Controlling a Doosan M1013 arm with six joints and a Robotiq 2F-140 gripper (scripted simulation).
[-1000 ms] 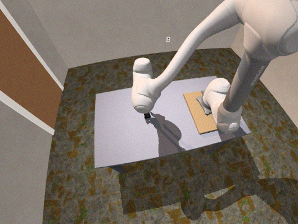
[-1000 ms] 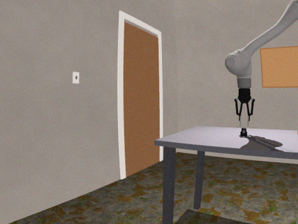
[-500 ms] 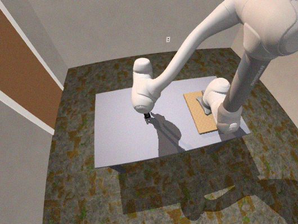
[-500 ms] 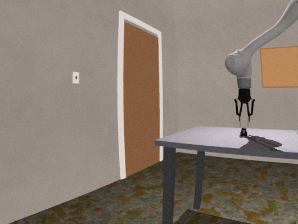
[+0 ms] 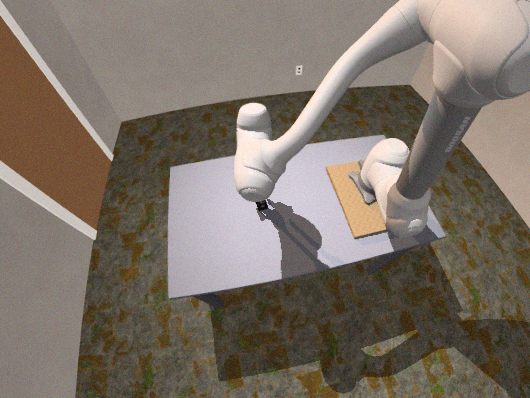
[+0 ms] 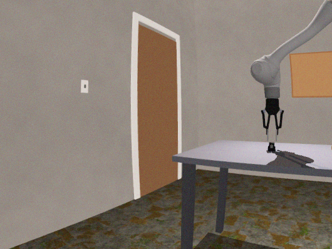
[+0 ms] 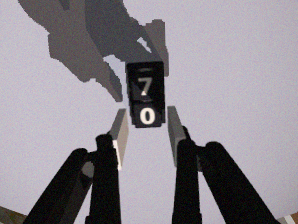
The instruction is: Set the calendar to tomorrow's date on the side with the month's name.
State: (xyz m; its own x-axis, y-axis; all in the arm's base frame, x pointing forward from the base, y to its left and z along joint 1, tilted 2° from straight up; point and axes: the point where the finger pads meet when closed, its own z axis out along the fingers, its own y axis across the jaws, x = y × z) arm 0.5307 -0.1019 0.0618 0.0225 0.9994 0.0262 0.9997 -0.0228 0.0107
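The dark cube is 60 mm below my hand.
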